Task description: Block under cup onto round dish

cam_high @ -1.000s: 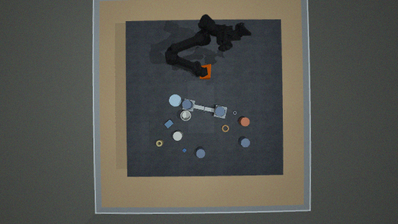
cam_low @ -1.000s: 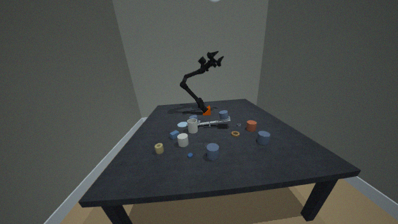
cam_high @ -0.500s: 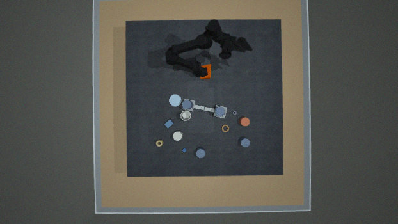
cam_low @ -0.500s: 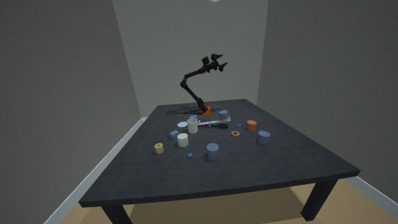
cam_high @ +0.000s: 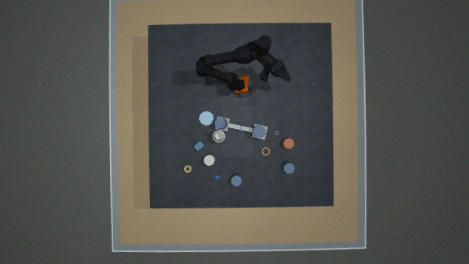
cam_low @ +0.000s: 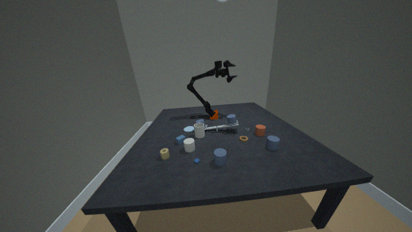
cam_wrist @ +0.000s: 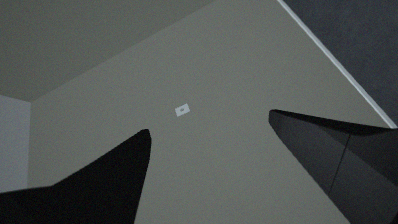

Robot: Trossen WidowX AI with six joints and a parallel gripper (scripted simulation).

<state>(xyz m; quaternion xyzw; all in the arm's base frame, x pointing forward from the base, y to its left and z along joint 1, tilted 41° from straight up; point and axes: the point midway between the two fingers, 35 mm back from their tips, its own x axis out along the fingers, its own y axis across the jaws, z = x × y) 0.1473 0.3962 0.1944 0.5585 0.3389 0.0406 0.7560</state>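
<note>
Now: gripper tip 42 cm above the teal block, 36 cm to the left of it and 13 cm short of it. Also, from my gripper tip: pale cup 42 cm below, 39 cm to the right, 21 cm ahead; orange cylinder 42 cm below, 32 cm ahead, 5 cm to the left; blue-grey cup 35 cm below, 22 cm ahead, 11 cm to the right.
</note>
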